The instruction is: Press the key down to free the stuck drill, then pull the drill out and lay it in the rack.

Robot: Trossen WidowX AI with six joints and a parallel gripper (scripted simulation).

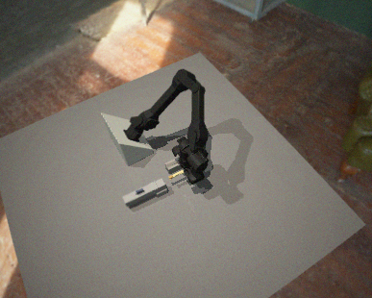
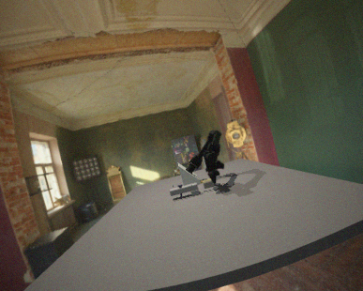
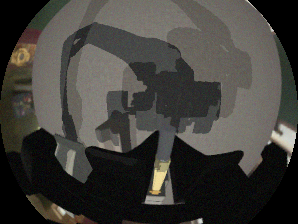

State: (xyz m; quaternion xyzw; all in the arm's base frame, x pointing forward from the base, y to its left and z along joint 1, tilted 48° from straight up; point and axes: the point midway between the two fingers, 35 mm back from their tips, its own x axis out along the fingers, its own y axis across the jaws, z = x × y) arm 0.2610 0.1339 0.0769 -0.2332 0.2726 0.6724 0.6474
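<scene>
The drill lies 4 cm to the right of my gripper tip and 3 cm above it. Round my gripper tip: light grey fixture block 20 cm to the right, 1 cm above; blue key 23 cm to the right, 2 cm above, 1 cm behind.
</scene>
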